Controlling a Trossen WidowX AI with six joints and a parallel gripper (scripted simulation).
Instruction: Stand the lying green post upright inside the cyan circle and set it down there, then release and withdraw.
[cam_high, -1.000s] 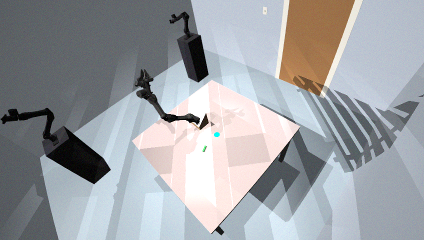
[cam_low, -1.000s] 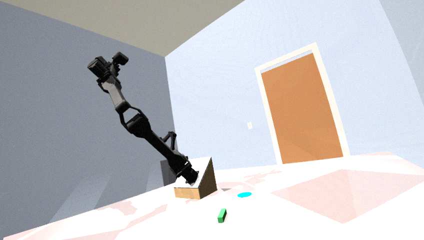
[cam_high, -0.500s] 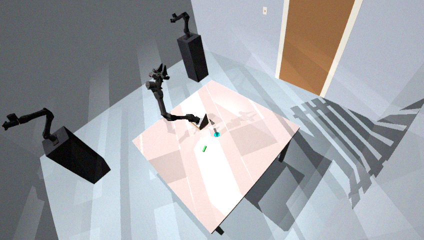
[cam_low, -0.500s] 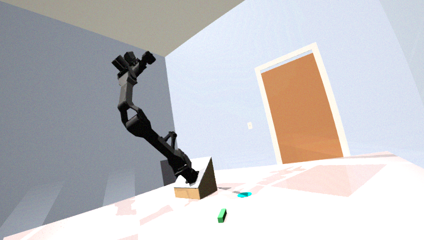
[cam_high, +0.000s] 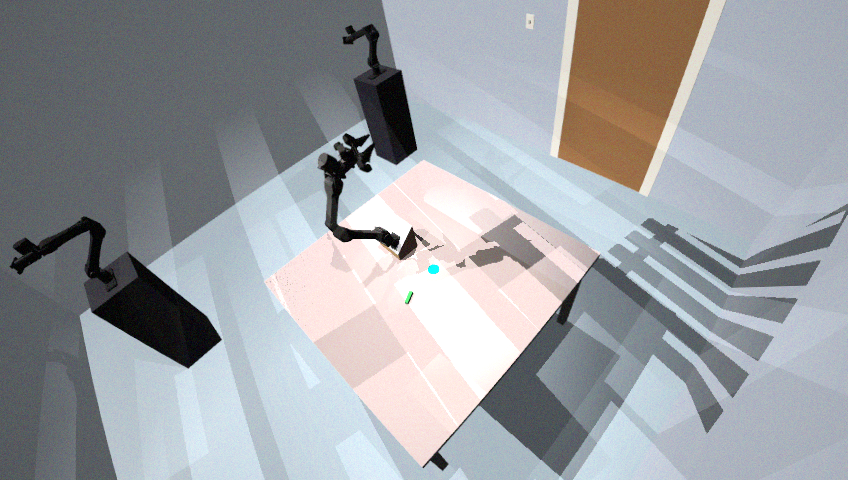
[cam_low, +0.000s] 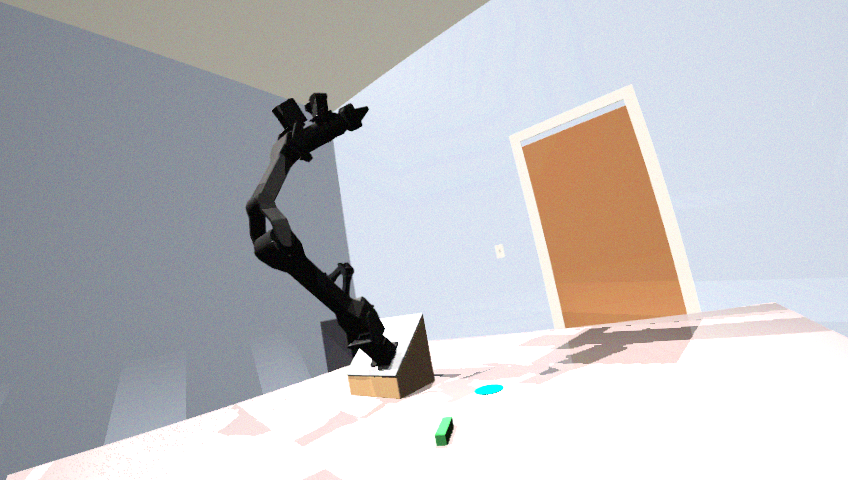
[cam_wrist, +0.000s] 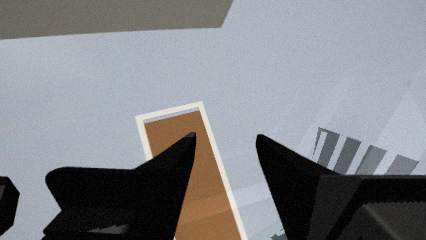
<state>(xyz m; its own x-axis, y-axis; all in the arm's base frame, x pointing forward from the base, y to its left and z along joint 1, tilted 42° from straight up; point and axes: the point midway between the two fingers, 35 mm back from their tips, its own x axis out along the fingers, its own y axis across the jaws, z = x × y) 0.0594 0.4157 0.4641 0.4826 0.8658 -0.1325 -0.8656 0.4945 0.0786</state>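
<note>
Right now my gripper tip is 22 cm short of the green post, 20 cm to the left of it and 73 cm above it. From my gripper tip the other things lie so: cyan circle (20 cm ahead, 73 cm below).
</note>
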